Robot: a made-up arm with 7 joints.
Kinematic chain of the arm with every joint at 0, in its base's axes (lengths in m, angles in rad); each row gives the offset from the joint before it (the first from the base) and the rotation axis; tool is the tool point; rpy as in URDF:
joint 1: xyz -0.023 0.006 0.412 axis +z
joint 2: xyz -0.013 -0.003 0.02 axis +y
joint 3: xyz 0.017 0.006 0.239 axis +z
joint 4: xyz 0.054 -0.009 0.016 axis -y
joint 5: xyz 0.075 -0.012 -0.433 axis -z
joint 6: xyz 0.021 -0.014 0 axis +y
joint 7: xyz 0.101 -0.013 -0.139 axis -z
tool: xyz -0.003 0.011 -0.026 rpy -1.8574 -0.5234 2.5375
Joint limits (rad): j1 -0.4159..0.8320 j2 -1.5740..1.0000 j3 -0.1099..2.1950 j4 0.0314..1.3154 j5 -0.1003..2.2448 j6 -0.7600..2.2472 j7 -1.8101..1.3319
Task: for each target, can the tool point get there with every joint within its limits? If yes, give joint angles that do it. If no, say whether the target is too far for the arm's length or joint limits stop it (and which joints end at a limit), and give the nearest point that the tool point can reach.
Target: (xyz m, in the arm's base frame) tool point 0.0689 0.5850 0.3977
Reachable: yes | joints -0.0047 -1.2325 1.6920 0.8535 1.1895 0.5437 0.9898
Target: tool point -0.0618 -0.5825 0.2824
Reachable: no: joint limits stop it (at a limit: joint 1, joint 3, joint 6, joint 7) | nearest point 0.0984 -0.3358 0.2498 | short by 0.296 m
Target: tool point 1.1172 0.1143 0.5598
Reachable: no: too far | nearest point 0.7238 0.0769 0.5163 | short by 0.398 m
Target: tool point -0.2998 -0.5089 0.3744
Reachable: no: joint limits stop it (at a limit: joint 1, joint 2, joint 3, joint 4, joint 7) | nearest point -0.2731 -0.2270 0.3710 | short by 0.283 m
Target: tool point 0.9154 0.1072 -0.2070
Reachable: no: too far | nearest point 0.6038 0.0736 0.0143 | short by 0.384 m
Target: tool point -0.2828 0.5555 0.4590
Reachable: yes | joints 0.6929 0.1329 1.6404 1.1200 1.6728 -0.3298 -0.3142
